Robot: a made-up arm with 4 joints.
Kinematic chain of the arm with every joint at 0, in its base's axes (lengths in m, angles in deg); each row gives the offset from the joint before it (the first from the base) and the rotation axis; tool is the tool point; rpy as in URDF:
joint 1: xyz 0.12 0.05 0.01 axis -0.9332 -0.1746 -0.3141
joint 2: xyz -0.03 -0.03 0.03 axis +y
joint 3: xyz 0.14 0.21 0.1 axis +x
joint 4: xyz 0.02 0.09 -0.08 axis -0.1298 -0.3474 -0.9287
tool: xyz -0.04 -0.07 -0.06 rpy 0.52 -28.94 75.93
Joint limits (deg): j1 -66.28..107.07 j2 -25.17..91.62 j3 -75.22..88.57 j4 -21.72..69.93
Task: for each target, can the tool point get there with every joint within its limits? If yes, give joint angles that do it. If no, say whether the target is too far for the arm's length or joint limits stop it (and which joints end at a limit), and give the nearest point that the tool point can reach.
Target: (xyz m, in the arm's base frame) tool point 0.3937 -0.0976 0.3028
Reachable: no: joint limits stop it (at a limit: joint 2, joint 3, joint 4) | nearest point 0.2210 -0.0088 0.1224 | short by 0.265 m
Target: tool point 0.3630 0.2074 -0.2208
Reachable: yes | joints 82.11 13.09 76.01 46.32
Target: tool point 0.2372 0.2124 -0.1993
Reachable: yes | joints 41.29 50.56 36.70 -3.02
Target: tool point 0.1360 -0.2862 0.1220
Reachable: no: joint limits stop it (at a limit: joint 1, joint 3, joint 4) | nearest point 0.1387 -0.0692 -0.0001 | short by 0.249 m
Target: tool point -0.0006 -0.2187 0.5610
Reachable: no: too far | nearest point 0.1181 0.0018 0.4144 | short by 0.290 m
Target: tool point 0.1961 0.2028 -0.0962
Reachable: yes | joints 18.51 25.99 -7.93 7.49
